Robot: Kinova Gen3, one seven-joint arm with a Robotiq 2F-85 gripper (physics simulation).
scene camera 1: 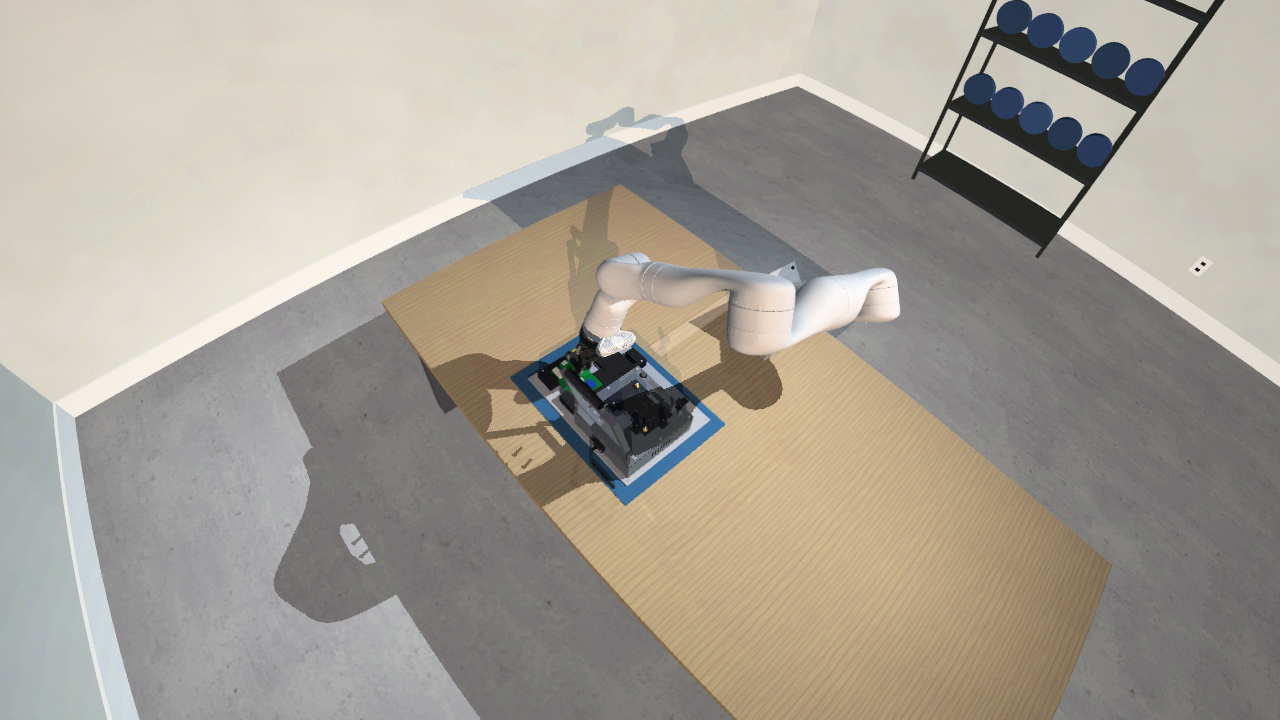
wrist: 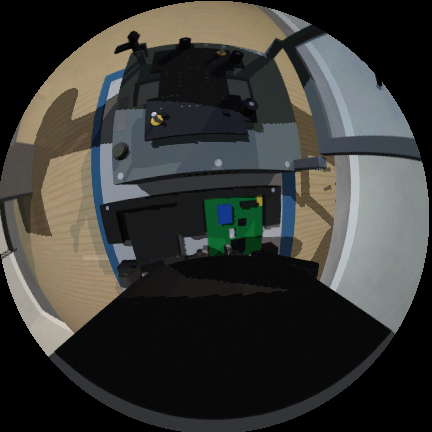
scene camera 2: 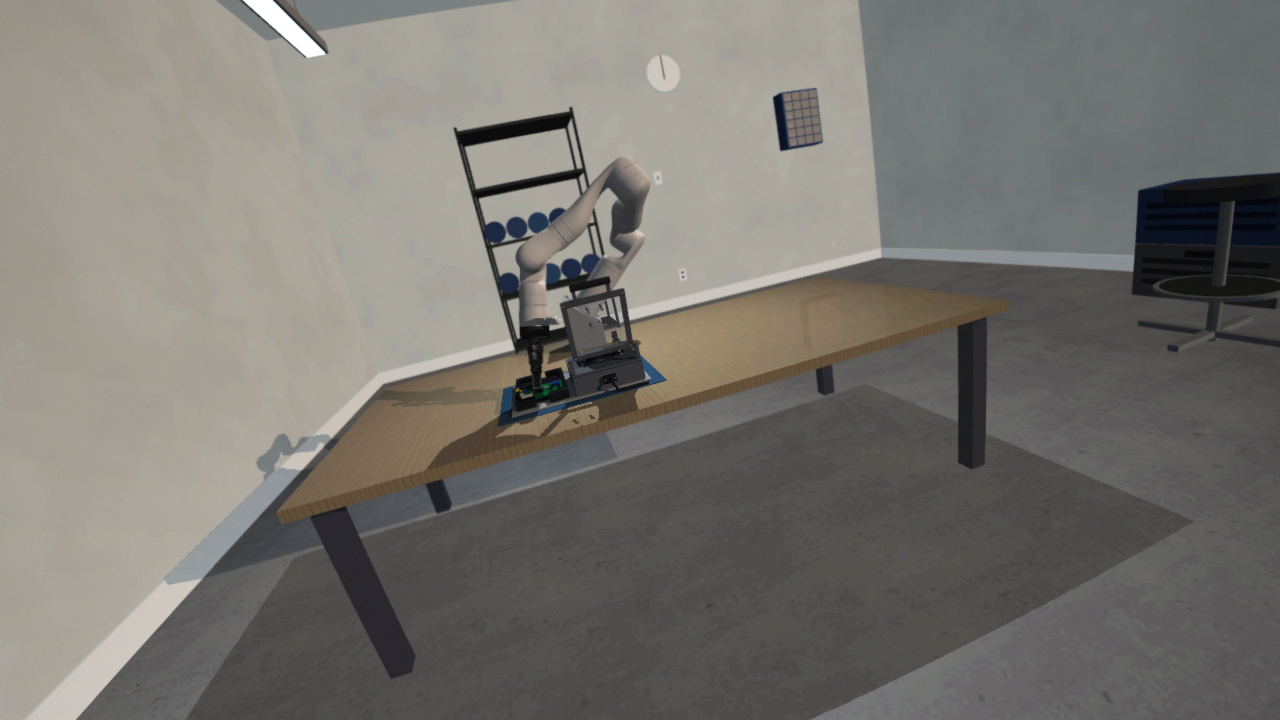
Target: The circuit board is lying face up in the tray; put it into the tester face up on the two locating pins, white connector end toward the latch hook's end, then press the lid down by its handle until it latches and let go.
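Places are measured from the arm's base along level axes (x left, y back, z up), in millimetres.
Pixels of known places: gripper, fingertip midpoint: [scene camera 1: 582,369] [wrist: 216,252] [scene camera 2: 537,388].
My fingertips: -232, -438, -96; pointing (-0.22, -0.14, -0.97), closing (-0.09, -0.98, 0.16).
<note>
Behind a point stands the place of what it marks, as x, y, z.
The green circuit board [wrist: 233,221] @(-198, -463, -97) [scene camera 1: 586,377] @(-207, -447, -94) [scene camera 2: 543,389] @(-219, -463, -96) lies face up in the black tray [wrist: 160,219] @(-182, -381, -104) beside the grey tester [wrist: 209,153] @(-128, -441, -62) [scene camera 1: 626,425] @(-64, -460, -116) [scene camera 2: 609,369] @(-56, -543, -70). The tester's lid [scene camera 2: 590,326] @(-80, -562, 49) stands open and upright; its dark frame [wrist: 362,146] @(-131, -536, 13) shows at the right of the wrist view. A yellow-based locating pin [wrist: 156,118] @(-95, -403, -48) stands on the tester's black bed. My gripper [scene camera 1: 613,350] [scene camera 2: 535,362] is down over the board's near end and shut on it. Its black body hides the fingertips in the wrist view.
Tray and tester sit on a blue mat [wrist: 95,160] @(-85, -293, -120) [scene camera 1: 693,445] @(71, -389, -120) near the edge of a long wooden table [scene camera 1: 850,537] @(454, -317, -121) [scene camera 2: 805,322] @(560, -465, -122). A black shelf rack [scene camera 1: 989,189] [scene camera 2: 515,129] holding blue balls stands by the wall.
</note>
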